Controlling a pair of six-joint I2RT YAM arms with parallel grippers.
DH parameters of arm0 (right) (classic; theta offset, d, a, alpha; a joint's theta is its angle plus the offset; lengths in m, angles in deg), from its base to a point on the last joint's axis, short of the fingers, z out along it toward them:
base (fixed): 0 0 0 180
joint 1: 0 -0.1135 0.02 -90
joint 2: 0 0 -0.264 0
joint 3: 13.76 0 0.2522 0
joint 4: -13.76 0 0.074 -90
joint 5: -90 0 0 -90
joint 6: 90 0.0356 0 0
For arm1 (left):
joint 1: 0 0.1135 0.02 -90
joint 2: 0 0 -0.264 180
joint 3: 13.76 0 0.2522 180
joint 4: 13.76 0 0.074 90
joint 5: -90 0 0 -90
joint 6: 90 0.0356 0 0
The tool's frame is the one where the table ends.
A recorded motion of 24 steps. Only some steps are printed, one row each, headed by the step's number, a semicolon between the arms.
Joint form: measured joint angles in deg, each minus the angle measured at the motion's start. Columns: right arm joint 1, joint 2, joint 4, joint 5, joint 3, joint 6; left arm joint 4, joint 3, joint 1, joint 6, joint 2, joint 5.
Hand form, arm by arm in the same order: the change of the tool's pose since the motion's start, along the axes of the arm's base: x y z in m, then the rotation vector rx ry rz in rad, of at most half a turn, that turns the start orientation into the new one. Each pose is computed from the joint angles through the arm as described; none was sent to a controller.
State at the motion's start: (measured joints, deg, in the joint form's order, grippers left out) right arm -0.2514 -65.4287 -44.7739 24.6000 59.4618 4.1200; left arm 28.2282 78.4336 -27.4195 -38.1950 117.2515 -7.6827
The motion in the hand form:
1: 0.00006 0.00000 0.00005 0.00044 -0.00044 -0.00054; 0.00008 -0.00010 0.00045 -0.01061 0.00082 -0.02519
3: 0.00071 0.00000 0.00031 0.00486 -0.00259 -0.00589; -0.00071 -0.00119 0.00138 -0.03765 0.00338 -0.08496
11: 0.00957 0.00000 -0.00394 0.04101 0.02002 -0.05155; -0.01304 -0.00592 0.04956 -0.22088 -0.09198 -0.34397
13: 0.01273 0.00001 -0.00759 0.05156 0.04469 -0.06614; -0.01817 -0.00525 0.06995 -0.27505 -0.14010 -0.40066
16: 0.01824 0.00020 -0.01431 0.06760 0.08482 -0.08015; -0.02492 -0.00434 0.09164 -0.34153 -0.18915 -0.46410
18: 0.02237 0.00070 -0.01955 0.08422 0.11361 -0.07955; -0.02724 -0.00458 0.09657 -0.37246 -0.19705 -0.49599
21: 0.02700 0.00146 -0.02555 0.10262 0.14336 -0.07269; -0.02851 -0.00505 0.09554 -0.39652 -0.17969 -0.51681
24: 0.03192 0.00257 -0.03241 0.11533 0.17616 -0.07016; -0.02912 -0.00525 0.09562 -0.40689 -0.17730 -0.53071
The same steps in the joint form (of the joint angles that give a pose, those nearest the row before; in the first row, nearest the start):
1: 0.00 0.00 0.04 0.00 0.00 0.04; 0.00 0.04 0.09 1.20 -0.02 -1.11
3: 0.00 -0.04 0.39 0.00 0.00 0.48; -0.02 0.02 0.13 3.87 -0.13 -3.80
11: 0.00 -1.84 2.42 -0.06 0.00 4.15; 0.20 -0.22 -0.20 14.08 -7.13 -16.59
13: 0.00 -2.80 2.45 -0.09 0.00 5.29; 0.15 -0.22 -0.20 15.98 -10.08 -19.78
16: 0.00 -4.55 2.47 0.22 0.00 6.62; 0.07 -0.20 -0.22 17.75 -13.20 -23.80
18: 0.00 -5.92 2.51 1.07 0.00 7.26; 0.11 -0.20 -0.24 18.64 -13.88 -25.99
21: -0.02 -7.50 2.62 2.23 0.00 7.65; 0.68 -0.20 -0.24 19.15 -13.73 -27.96
24: -0.18 -9.22 2.73 2.93 0.00 8.13; 0.85 -0.20 -0.24 19.67 -13.73 -28.85

